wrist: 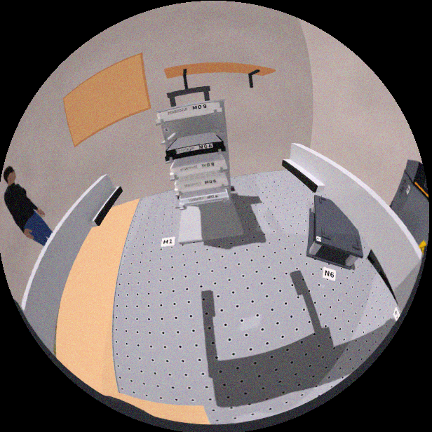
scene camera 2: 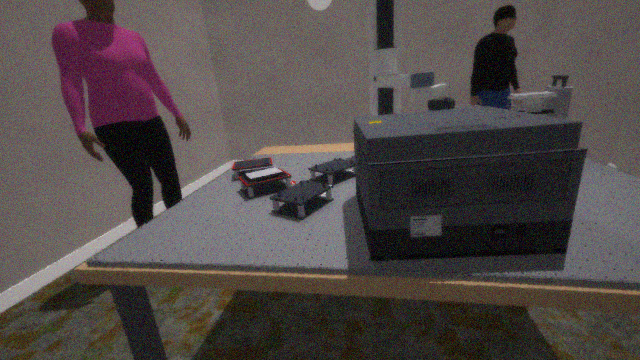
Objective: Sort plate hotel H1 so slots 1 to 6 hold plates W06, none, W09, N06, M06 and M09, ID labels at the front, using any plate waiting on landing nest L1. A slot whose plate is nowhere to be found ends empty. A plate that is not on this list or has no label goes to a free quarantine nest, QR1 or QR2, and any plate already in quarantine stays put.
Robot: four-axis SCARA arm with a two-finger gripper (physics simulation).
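Hotel H1 (wrist: pixel 226 145) (scene camera 2: pixel 568 100) stands ahead in the wrist view, labels facing the camera. The top slot holds the white plate M09 (wrist: pixel 186 113). The level below it looks empty. Under it sit the black plate N06 (wrist: pixel 186 150), then two white plates (wrist: pixel 186 168) (wrist: pixel 187 185) with blurred labels and a low white plate (wrist: pixel 202 198) whose label is unreadable. My gripper (wrist: pixel 196 160) is open and empty, its fingers wide apart, short of the hotel. In scene camera 2, a white plate (scene camera 2: pixel 264 173) lies on a red-rimmed nest (scene camera 2: pixel 243 183); another red-rimmed nest (scene camera 2: pixel 252 164) is behind. L1 cannot be identified.
Dark nest N6 (wrist: pixel 337 227) stands right of the hotel, near my right finger. A dark instrument (wrist: pixel 411 195) is at the far right. Scene camera 2 shows a large dark device (scene camera 2: pixel 470 195), two dark nests (scene camera 2: pixel 302 192) (scene camera 2: pixel 332 166) and two people (scene camera 2: pixel 112 75) (scene camera 2: pixel 494 65) beyond the table.
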